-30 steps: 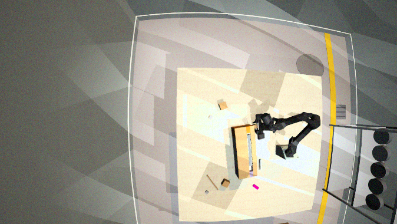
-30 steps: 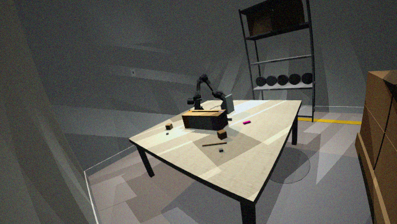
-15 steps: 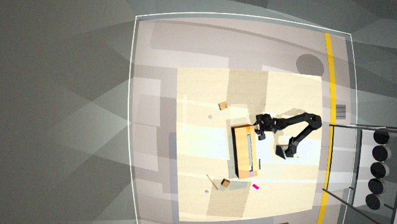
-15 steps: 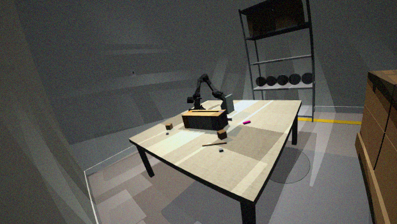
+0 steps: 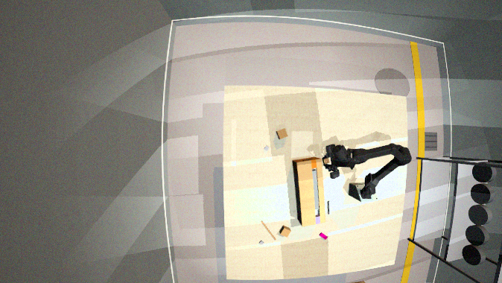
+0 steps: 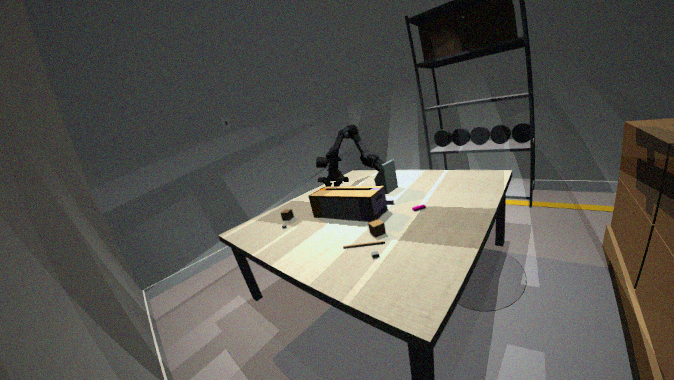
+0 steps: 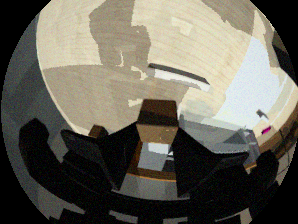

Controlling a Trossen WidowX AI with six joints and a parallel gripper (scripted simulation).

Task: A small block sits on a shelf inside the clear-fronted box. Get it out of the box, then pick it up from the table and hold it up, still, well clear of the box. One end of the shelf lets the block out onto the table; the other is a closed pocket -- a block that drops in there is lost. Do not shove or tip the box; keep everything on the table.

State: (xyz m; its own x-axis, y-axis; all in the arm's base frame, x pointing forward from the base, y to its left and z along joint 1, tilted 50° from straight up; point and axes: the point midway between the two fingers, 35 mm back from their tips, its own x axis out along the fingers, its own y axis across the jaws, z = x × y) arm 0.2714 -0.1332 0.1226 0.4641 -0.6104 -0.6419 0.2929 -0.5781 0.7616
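My gripper tip is now 18 cm to the right of the tan box, 2 cm short of it and 1 cm above it. From my gripper tip the other things lie so: thin stick: 48 cm to the left, 27 cm ahead, 7 cm below; small tan block: 1 cm to the right, 1 cm behind, 1 cm above; magenta block: 50 cm to the left, 11 cm behind, 6 cm below.
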